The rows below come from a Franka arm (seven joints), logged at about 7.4 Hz.
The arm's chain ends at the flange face. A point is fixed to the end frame.
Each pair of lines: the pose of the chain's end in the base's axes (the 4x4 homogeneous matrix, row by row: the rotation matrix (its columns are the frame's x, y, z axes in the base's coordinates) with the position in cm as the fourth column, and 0 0 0 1 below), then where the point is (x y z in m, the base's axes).
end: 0.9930 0.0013 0.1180 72.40; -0.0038 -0.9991 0.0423 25.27; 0.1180 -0.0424 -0.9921 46.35; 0 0 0 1
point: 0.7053 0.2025 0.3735
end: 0.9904 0.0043 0.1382 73.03; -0.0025 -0.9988 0.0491 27.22; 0.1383 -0.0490 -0.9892 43.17; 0 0 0 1
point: 0.7136 0.2225 0.3410
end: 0.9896 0.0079 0.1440 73.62; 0.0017 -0.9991 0.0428 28.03; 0.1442 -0.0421 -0.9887 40.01; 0 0 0 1
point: 0.7202 0.2299 0.3096
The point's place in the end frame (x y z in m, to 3 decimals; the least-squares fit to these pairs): -0.029 0.054 0.085
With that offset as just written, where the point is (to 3 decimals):
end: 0.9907 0.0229 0.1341 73.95; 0.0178 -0.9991 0.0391 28.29; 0.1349 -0.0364 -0.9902 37.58; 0 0 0 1
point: 0.723 0.232 0.286
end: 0.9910 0.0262 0.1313 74.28; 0.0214 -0.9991 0.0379 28.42; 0.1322 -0.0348 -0.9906 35.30; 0 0 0 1
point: 0.727 0.233 0.263
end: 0.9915 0.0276 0.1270 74.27; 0.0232 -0.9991 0.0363 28.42; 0.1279 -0.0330 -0.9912 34.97; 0 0 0 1
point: 0.726 0.233 0.260
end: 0.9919 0.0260 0.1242 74.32; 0.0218 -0.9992 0.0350 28.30; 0.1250 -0.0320 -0.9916 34.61; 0 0 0 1
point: 0.726 0.231 0.256
